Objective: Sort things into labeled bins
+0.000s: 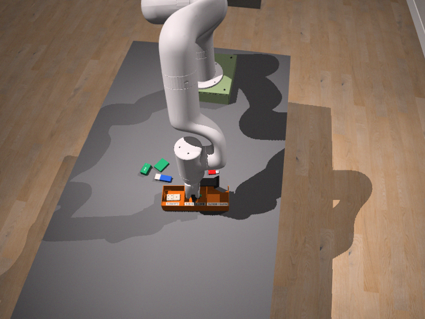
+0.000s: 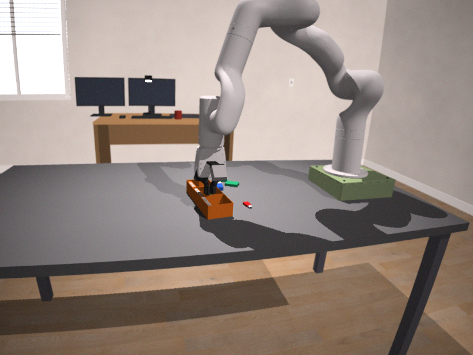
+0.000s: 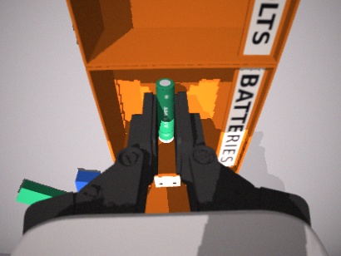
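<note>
Right now the orange three-part bin is 10 mm ahead of my hand and 20 mm below it. Round my hand: white domino 90 mm to the right, 40 mm below; red USB stick 120 mm behind, 60 mm to the left, 40 mm below; green cylindrical battery 20 mm below.
</note>
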